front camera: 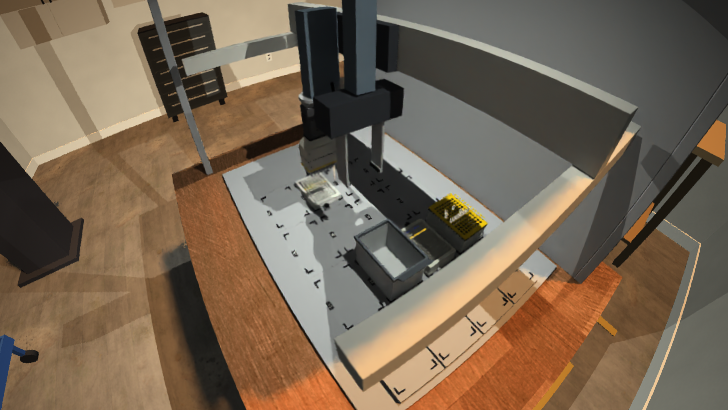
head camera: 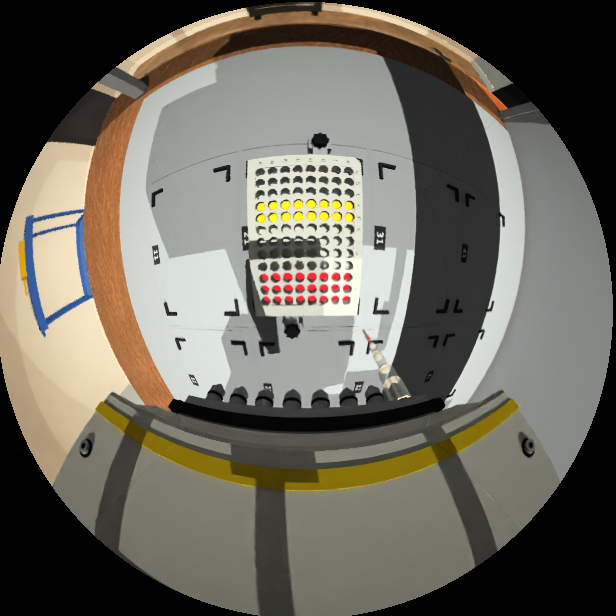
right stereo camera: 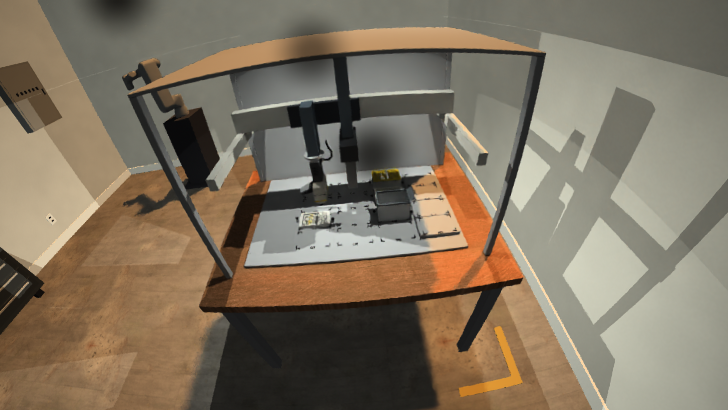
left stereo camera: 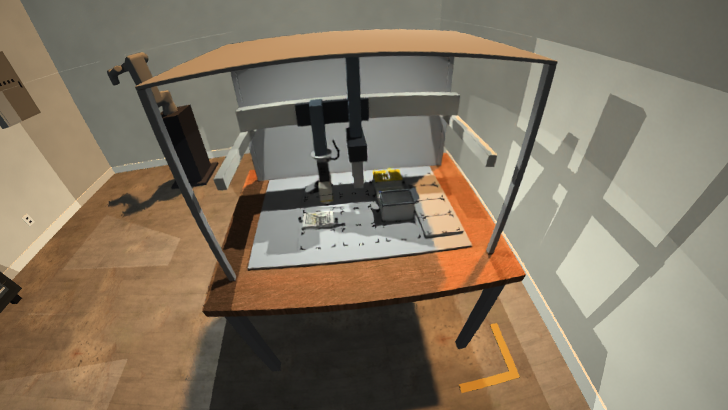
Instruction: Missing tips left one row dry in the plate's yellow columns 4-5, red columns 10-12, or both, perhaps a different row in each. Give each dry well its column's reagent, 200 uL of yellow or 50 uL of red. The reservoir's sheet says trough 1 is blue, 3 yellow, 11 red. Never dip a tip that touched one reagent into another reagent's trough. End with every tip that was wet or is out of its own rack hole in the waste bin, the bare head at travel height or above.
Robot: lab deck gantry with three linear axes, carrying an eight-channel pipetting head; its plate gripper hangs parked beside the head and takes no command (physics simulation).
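The front camera shows a back panel [front camera: 663, 64]. In the head camera the panel [head camera: 543, 362] is visible as well, while the right stereo camera shows the panel [right stereo camera: 399, 141] and so does the left stereo camera, with the panel [left stereo camera: 318, 78] in its view.
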